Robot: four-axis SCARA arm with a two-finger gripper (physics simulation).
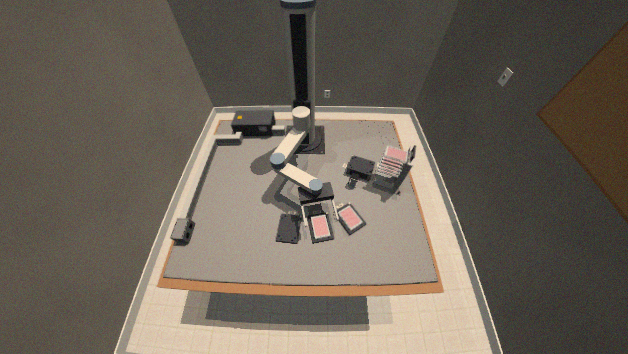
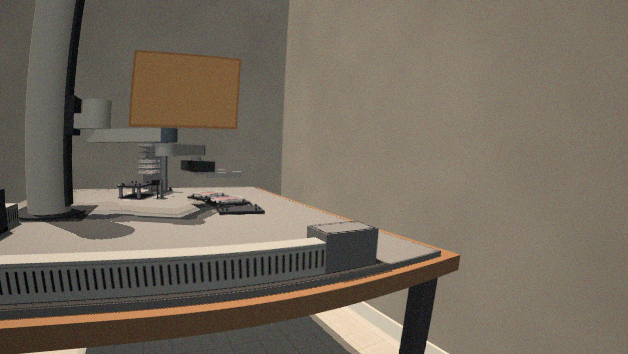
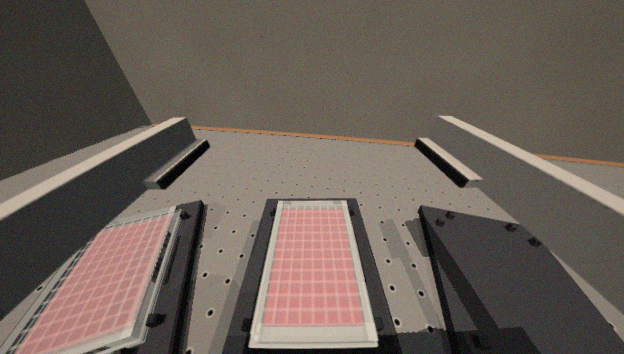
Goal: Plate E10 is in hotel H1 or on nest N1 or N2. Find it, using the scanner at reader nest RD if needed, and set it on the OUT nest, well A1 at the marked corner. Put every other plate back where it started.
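Pixels of known places: gripper, fingertip midpoint: (image 1: 321,223) (image 2: 232,173) (image 3: 312,130); arm's base, origin of the base link: (image 1: 304,140) (image 2: 50,216).
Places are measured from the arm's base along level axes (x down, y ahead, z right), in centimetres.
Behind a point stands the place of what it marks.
Observation:
My gripper (image 1: 321,222) @(x -14.1, y 72.0, z -11.8 cm) (image 2: 230,173) @(x -14.1, y 72.0, z -11.8 cm) (image 3: 312,130) @(x -14.1, y 72.0, z -11.8 cm) is open and empty, raised above the middle front nest. A pink plate (image 1: 320,226) @(x -3.8, y 70.0, z -11.3 cm) (image 3: 315,265) @(x -3.4, y 68.5, z -10.8 cm) sits on that nest, between and below the fingers. A second pink plate (image 1: 350,218) @(x -3.9, y 65.2, z -28.5 cm) (image 3: 105,285) @(x -3.9, y 63.0, z -26.9 cm) sits on the angled nest beside it. A dark nest (image 1: 288,229) @(x -2.5, y 71.5, z 6.6 cm) (image 2: 242,210) @(x -2.5, y 70.1, z 11.4 cm) (image 3: 480,260) @(x -2.5, y 72.3, z 4.8 cm) on the other side holds no plate. The hotel at the right holds a stack of several plates (image 1: 396,154) @(x -26.9, y 36.5, z -53.9 cm) (image 2: 149,166) @(x -15.2, y 35.6, z -47.7 cm). A raised dark nest (image 1: 361,165) @(x -7.3, y 29.5, z -38.5 cm) without a plate stands beside the hotel. No plate label is readable.
A small dark device (image 1: 352,183) @(x -4.7, y 41.9, z -31.7 cm) stands in front of the raised nest. The arm's column (image 1: 310,75) @(x -55.4, y 5.4, z -5.2 cm) (image 2: 47,110) @(x -35.9, y 2.1, z 7.2 cm) stands at the back. A black box (image 1: 253,120) @(x -12.8, y -8.2, z 38.5 cm) is at the back left. A grey box (image 1: 182,230) @(x -8.8, y 76.3, z 64.6 cm) (image 2: 350,245) @(x -6.1, y 74.3, z 70.5 cm) and slotted duct (image 2: 165,267) @(x -5.6, y 41.4, z 70.5 cm) line the left edge.

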